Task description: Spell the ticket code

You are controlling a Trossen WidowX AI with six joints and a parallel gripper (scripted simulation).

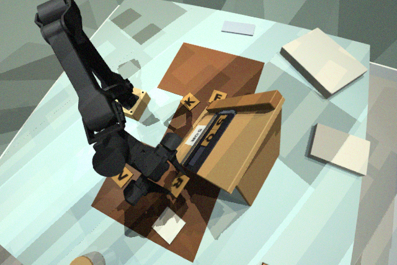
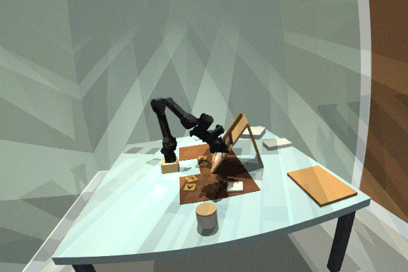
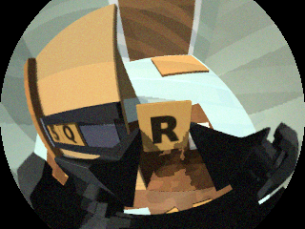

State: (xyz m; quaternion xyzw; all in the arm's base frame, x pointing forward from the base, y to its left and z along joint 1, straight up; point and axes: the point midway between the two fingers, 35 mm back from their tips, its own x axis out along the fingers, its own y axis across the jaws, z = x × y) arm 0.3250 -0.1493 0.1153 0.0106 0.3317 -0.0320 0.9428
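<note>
Now: the q tile 1 cm ahead of my gripper tip and 15 cm to the left of it. From my gripper tip the other things lie so: white ticket 5 cm behind, 16 cm to the left, 9 cm below; r tile right at my gripper tip; s tile 1 cm ahead, 20 cm to the left.
</note>
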